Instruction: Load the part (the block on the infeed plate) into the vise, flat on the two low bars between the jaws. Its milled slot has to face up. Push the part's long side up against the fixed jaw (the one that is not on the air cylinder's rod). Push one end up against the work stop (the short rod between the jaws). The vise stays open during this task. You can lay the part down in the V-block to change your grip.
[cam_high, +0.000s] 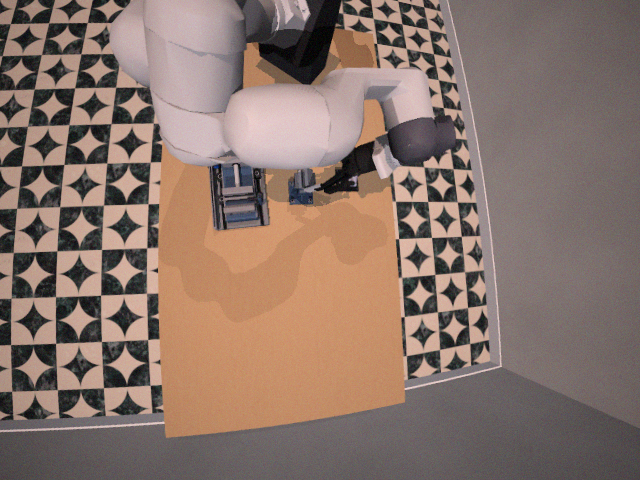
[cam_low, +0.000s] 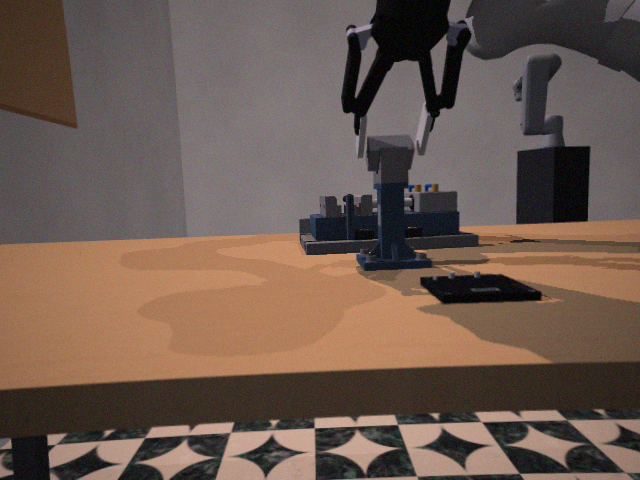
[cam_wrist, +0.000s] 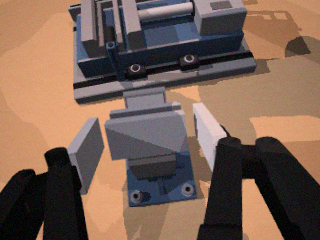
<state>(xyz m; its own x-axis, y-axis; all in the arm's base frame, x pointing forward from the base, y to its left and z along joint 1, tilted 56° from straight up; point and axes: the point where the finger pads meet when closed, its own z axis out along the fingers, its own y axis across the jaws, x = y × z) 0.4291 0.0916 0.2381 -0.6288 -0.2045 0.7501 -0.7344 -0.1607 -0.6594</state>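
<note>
Now: the part 20 mm to the right of my hand, 20 mm below it and 10 mm behind it. Also, from my hand: work stop 200 mm to the right, 90 mm below, 30 mm behind; infeed plate 180 mm to the left, 180 mm below, 10 mm ahead; air cylinder rod 220 mm to the right, 120 mm behind, 100 mm below.
</note>
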